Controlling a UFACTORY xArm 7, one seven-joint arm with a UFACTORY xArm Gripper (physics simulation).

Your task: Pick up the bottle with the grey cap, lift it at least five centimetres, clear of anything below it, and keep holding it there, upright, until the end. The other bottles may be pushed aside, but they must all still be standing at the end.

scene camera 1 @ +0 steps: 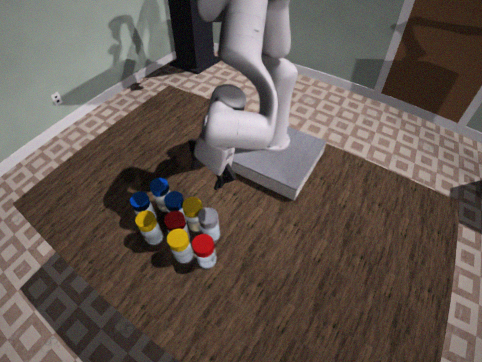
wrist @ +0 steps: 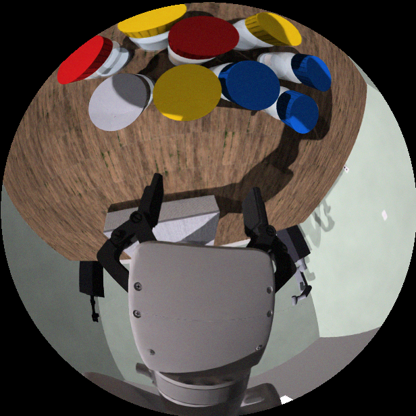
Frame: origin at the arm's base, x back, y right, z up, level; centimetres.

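Seen in the pictures: gripper, between the fingertips: (scene camera 1: 206,176); arm's base, origin of its link: (scene camera 1: 272,140).
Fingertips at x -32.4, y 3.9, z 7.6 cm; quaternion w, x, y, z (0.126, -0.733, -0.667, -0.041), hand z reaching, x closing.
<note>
Offsets run from my fingertips to a thing's top centre.
The bottle with the grey cap {dx -9.1, dy -7.5, dz -2.2 cm} (scene camera 1: 208,220) (wrist: 119,103) stands upright at the right edge of a tight cluster in the scene view. A dark yellow-capped bottle {dx -8.8, dy -1.6, dz -2.2 cm} (scene camera 1: 192,206) (wrist: 187,92) stands close beside it, and a bright red-capped bottle {dx -16.3, dy -11.6, dz -2.2 cm} (scene camera 1: 203,245) (wrist: 86,60) stands on its nearer side. My gripper (scene camera 1: 206,176) (wrist: 206,188) is open and empty. It is above the wooden surface, between the cluster and the robot base, apart from all bottles. The space between the fingers shows the surface and base block in the wrist view.
Also in the cluster are a dark red-capped bottle {dx -15.2, dy -0.8, dz -2.2 cm} (scene camera 1: 175,220) (wrist: 203,37), two more yellow-capped bottles {dx -18.8, dy -5.3, dz -2.2 cm} (scene camera 1: 179,240) {dx -19.9, dy +5.9, dz -2.2 cm} (scene camera 1: 146,220) and three blue-capped bottles {dx -9.1, dy +11.4, dz -2.2 cm} (scene camera 1: 159,186) {dx -16.3, dy +12.3, dz -2.2 cm} (scene camera 1: 140,201) {dx -10.3, dy +4.0, dz -2.2 cm} (scene camera 1: 174,200), all upright. The grey base block (scene camera 1: 280,165) (wrist: 190,220) lies behind the gripper.
</note>
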